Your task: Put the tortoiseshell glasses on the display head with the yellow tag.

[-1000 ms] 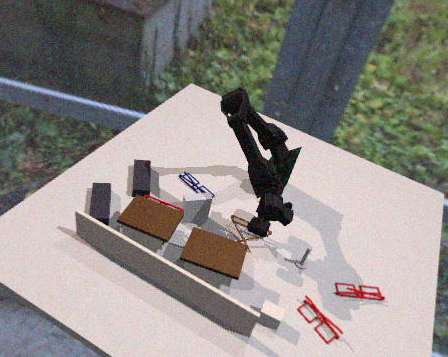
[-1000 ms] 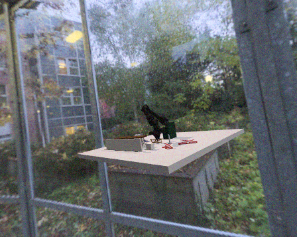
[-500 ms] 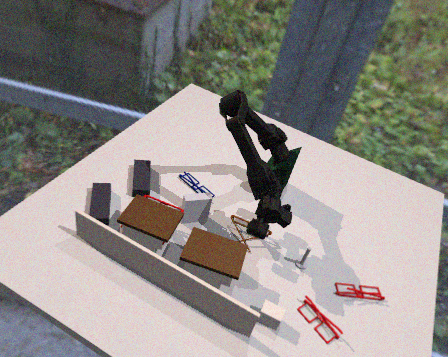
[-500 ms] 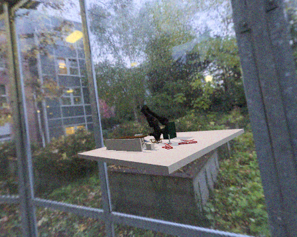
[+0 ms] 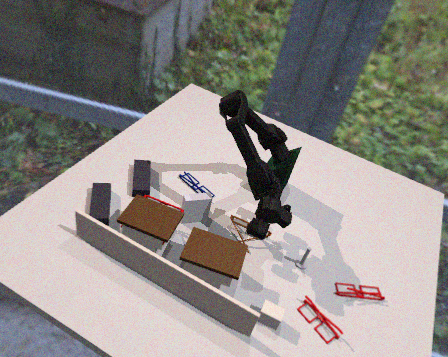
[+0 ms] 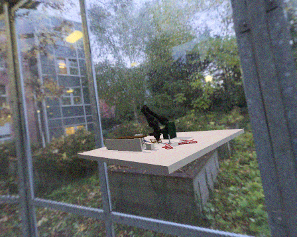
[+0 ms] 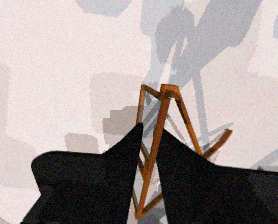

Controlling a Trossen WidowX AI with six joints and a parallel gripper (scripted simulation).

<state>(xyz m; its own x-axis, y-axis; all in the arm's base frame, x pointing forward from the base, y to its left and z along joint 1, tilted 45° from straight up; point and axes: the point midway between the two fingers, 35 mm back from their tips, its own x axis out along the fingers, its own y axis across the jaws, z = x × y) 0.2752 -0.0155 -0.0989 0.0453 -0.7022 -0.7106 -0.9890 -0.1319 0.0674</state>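
The grey peg lies 20 mm ahead of my gripper tip, 180 mm to the left of it and 10 mm above it. The rest, counted from my gripper tip: long wall 350 mm ahead, 160 mm to the right, 40 mm above; cream block 260 mm ahead, 160 mm to the left, 10 mm above.
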